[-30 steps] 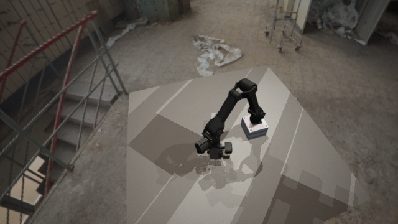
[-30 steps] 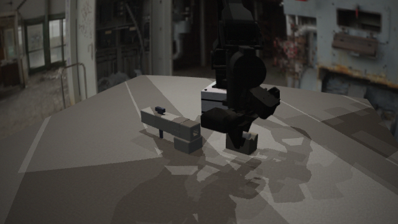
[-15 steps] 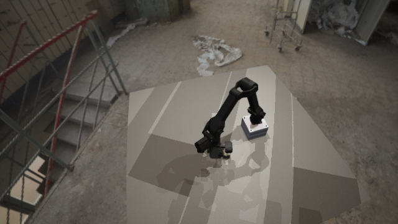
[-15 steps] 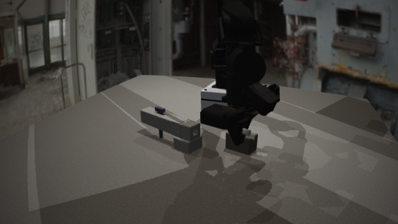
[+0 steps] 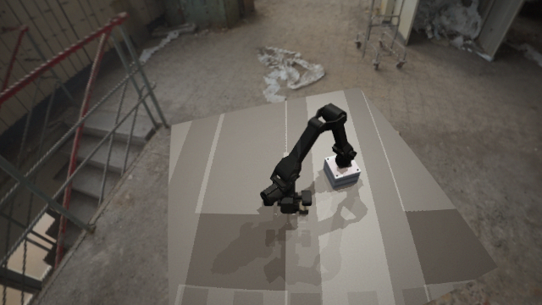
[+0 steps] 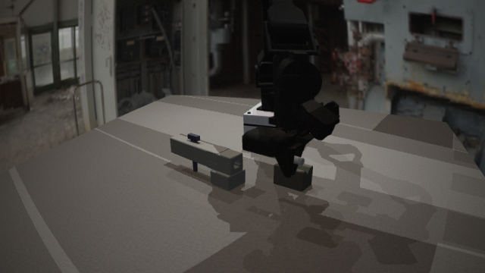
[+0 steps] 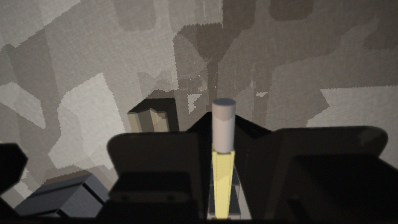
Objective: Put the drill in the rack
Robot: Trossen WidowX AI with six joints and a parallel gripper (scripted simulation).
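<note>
Now: gripper tip 4 cm to the left of the drill, 3 cm below it and 1 cm past it. From my gripper tip the other things lie so: dark blue T-shaped key (23 cm to the right, 4 cm behind); dark rack (7 cm behind, 3 cm below, 2 cm to the right); grey fixture block (20 cm to the right, 3 cm behind, 1 cm below).
</note>
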